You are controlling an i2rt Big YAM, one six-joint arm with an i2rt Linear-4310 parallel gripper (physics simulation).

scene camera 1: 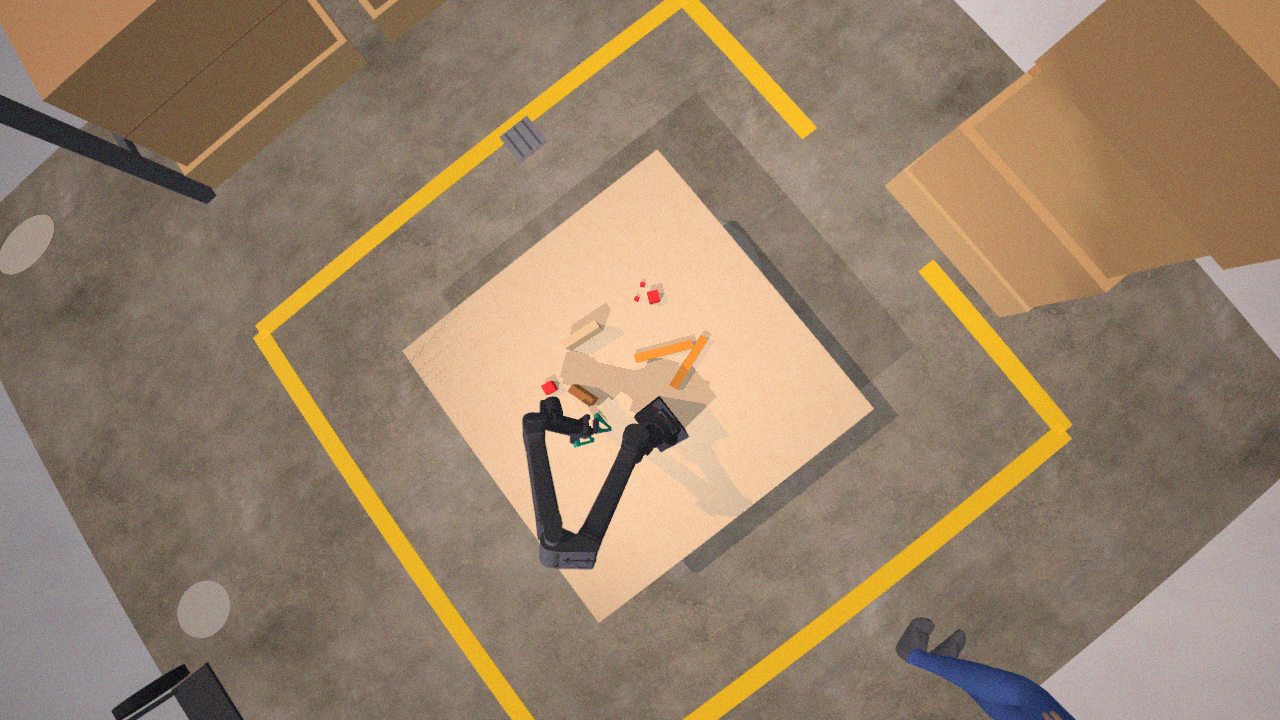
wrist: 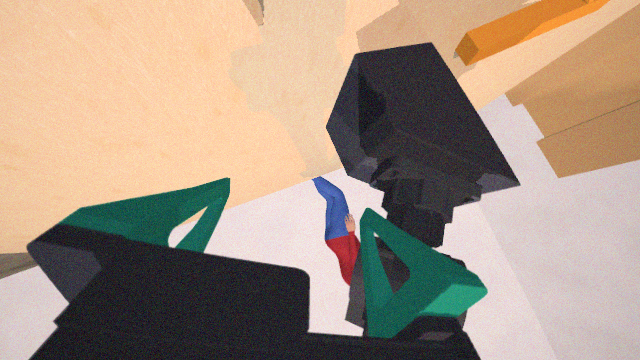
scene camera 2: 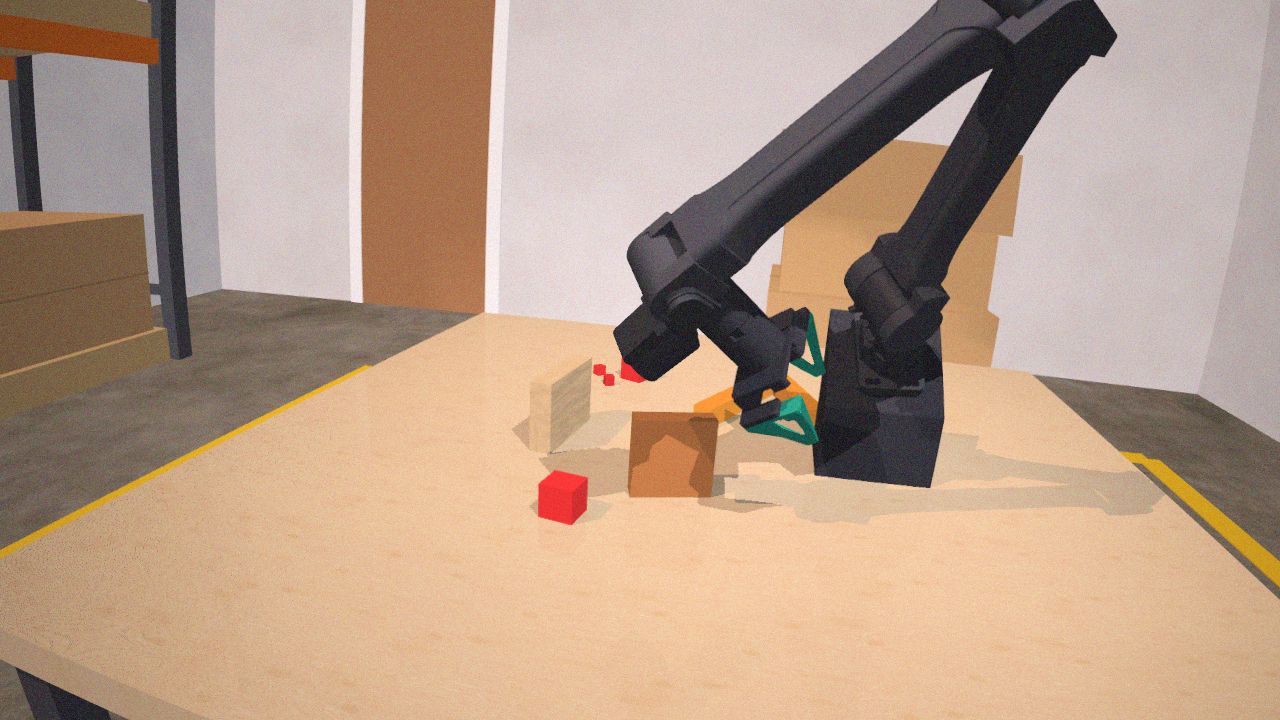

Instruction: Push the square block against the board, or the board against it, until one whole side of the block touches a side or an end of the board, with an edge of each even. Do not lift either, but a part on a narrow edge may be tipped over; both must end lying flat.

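Places are measured from the arm's base along level axes (x right, y ahead, z up), in metres.
Pixels of known places: gripper, fingertip midpoint: (scene camera 1: 602,434) (wrist: 300,200) (scene camera 2: 817,407); arm's base at its link origin: (scene camera 1: 661,426) (wrist: 420,181) (scene camera 2: 886,356).
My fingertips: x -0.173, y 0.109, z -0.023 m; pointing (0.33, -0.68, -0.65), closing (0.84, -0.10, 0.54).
For each thing: its top centre in the pictures, then the offset to it from my fingertips. Level surfaces: height alone.
- square block at its top centre: (scene camera 2: 675,416) (scene camera 1: 580,395) dx +0.024, dy +0.156, dz -0.035 m
- board at its top centre: (scene camera 2: 563,368) (scene camera 1: 579,334) dx +0.167, dy +0.323, dz -0.035 m
- table at its surface level: dz -0.131 m
The square block (scene camera 1: 582,394) (scene camera 2: 673,454) is orange-brown and stands upright on a narrow edge, partly in the arm's shadow. The board (scene camera 1: 584,335) (scene camera 2: 561,405) is pale wood and also stands on a narrow edge, apart from the block and farther from scene camera 2. My gripper (scene camera 1: 600,433) (scene camera 2: 818,407) (wrist: 300,200) has green fingers spread wide, with nothing between them. It is above the table, on the arm-base side of the block, tilted so that its fingers point towards the base. Neither the block nor the board can be made out in the wrist view.
A red cube (scene camera 1: 549,387) (scene camera 2: 562,497) lies near the block. Another red cube (scene camera 1: 653,296) and two tiny ones lie beyond the board. Two orange bars (scene camera 1: 663,351) (scene camera 1: 689,360) meet at an angle on the table (scene camera 1: 760,402) (scene camera 2: 537,608). The black arm base (scene camera 1: 662,423) (scene camera 2: 877,429) (wrist: 415,110) is near the gripper.
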